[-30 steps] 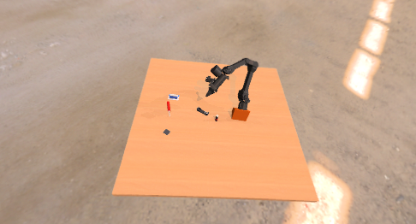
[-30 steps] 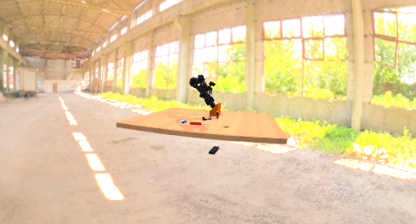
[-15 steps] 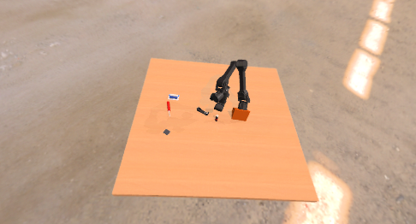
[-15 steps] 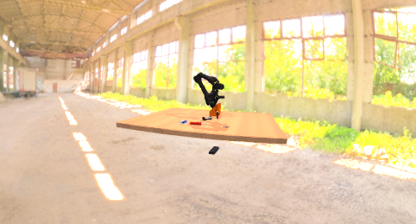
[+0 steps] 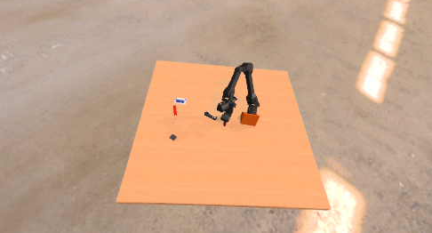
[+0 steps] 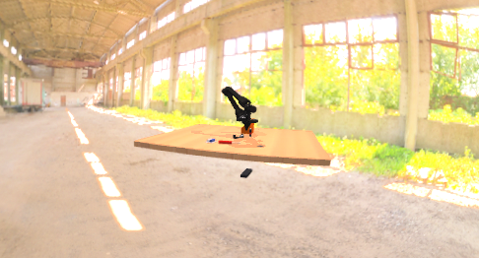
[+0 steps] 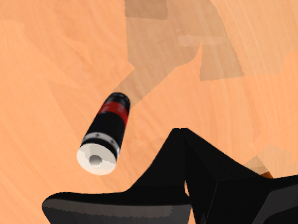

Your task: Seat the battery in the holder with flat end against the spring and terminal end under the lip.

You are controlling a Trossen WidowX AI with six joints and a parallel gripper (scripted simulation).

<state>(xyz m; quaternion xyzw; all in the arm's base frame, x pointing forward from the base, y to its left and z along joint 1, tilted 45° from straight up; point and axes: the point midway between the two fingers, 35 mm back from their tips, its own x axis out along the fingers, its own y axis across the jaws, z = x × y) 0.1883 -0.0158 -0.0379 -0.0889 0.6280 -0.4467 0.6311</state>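
The battery lies 2 cm ahead of my gripper tip, 4 cm to the left of it and 1 cm below it. From my gripper tip the other things lie so: remote battery cover (41 cm ahead, 14 cm to the left, 4 cm below); then red screwdriver (40 cm ahead, 6 cm to the right, 4 cm below); then battery blister pack (37 cm ahead, 21 cm to the right, 4 cm below).
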